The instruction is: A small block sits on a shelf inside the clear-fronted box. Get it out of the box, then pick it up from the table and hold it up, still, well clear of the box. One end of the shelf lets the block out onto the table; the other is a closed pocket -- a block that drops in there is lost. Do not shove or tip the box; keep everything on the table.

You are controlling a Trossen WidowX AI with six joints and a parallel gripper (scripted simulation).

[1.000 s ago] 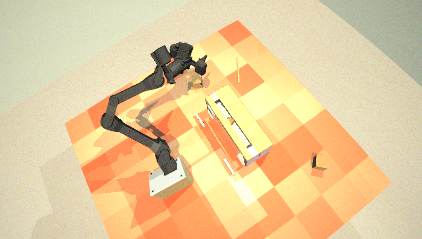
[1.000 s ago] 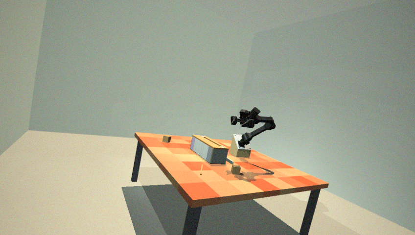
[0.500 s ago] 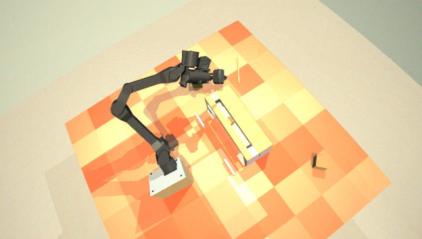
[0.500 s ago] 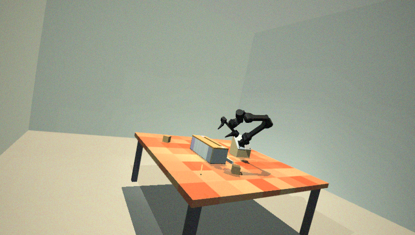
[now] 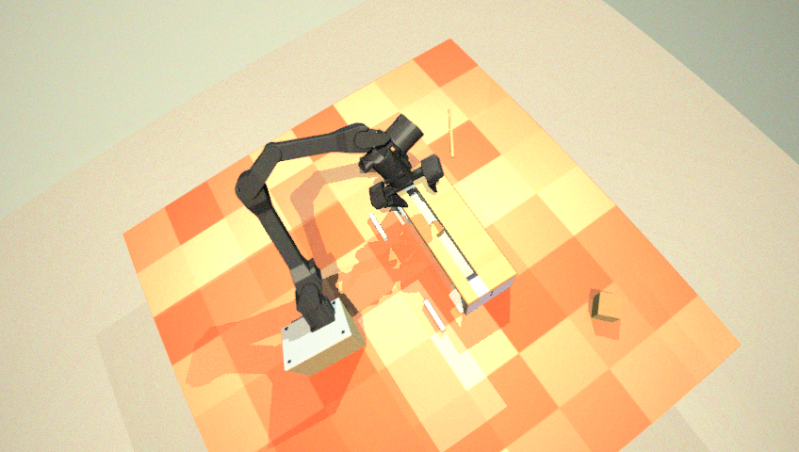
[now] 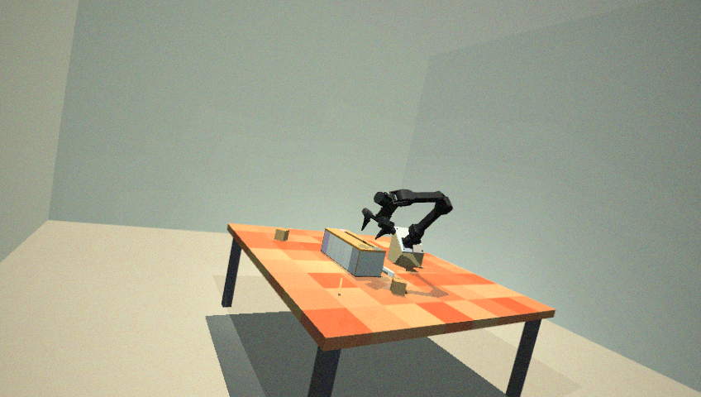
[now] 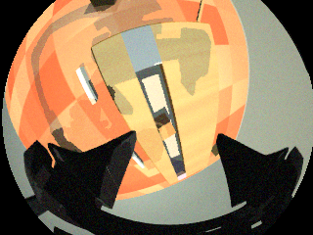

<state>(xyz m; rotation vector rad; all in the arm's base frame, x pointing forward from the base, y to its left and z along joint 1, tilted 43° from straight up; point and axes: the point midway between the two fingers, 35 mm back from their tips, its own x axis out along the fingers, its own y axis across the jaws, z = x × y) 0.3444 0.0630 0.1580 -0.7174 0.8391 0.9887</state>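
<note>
The small tan block is 6 cm to the right of my gripper tip and 9 cm below it. Round my gripper tip: long clear-fronted box 1 cm behind, 9 cm to the right, 11 cm below; then thin stick 22 cm ahead, 23 cm to the left, 17 cm below.
</note>
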